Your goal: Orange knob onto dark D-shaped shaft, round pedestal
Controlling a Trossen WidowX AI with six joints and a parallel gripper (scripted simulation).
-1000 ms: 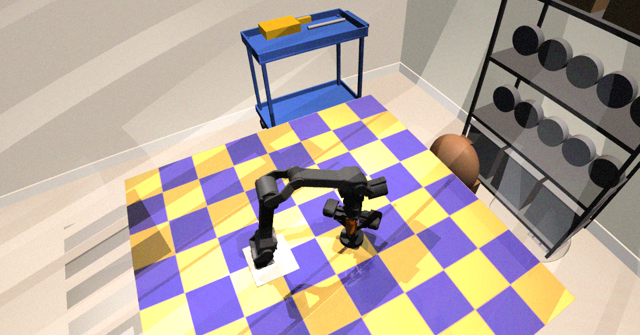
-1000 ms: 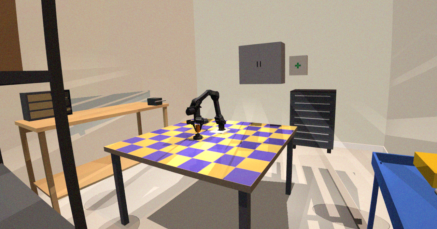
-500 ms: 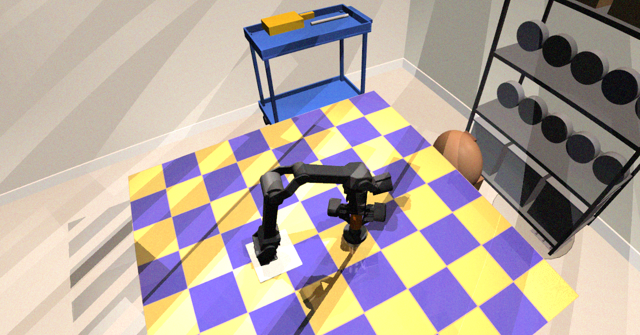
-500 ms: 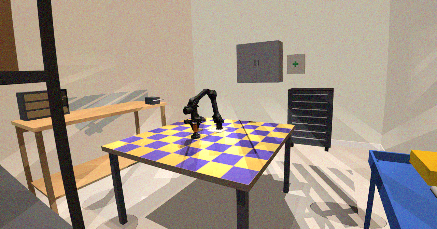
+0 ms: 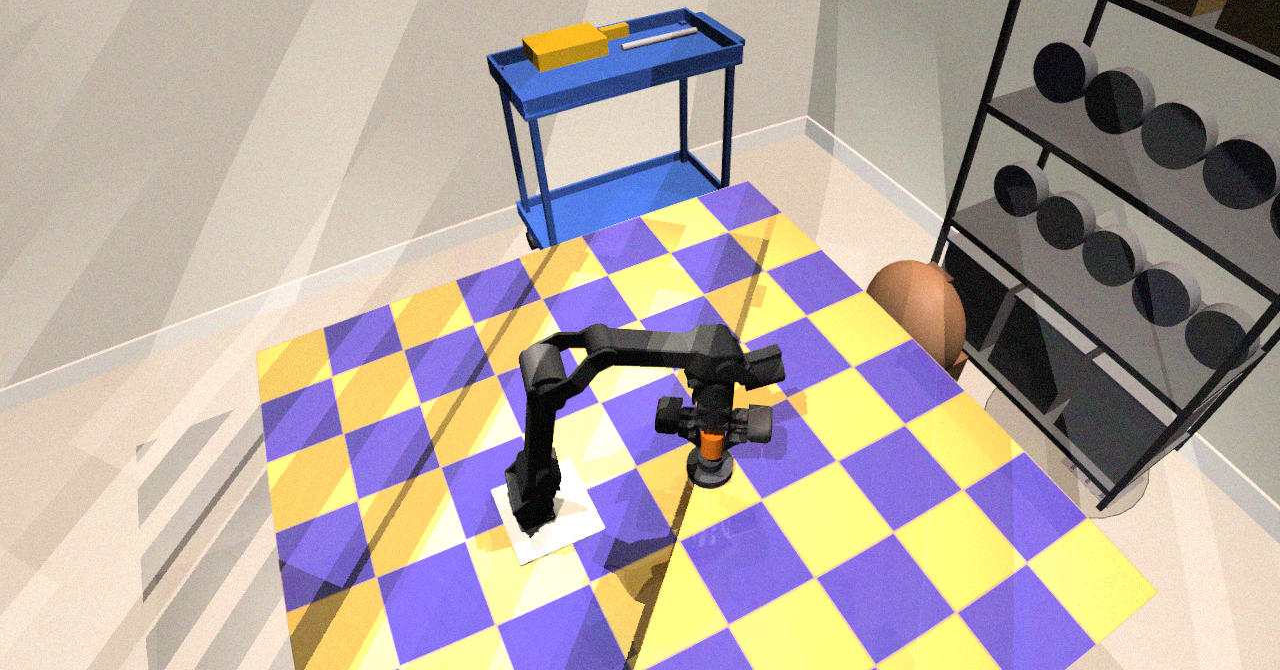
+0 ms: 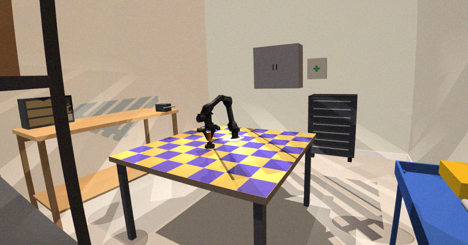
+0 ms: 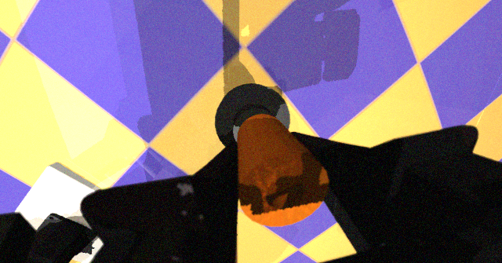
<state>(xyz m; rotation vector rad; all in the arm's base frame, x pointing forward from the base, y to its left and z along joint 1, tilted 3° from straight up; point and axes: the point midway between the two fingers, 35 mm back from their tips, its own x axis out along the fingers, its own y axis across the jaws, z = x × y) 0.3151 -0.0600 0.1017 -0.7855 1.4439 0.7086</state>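
Right now the orange knob is 20 mm above my gripper tip. The rest, counted from my gripper tip: round pedestal 40 mm below.
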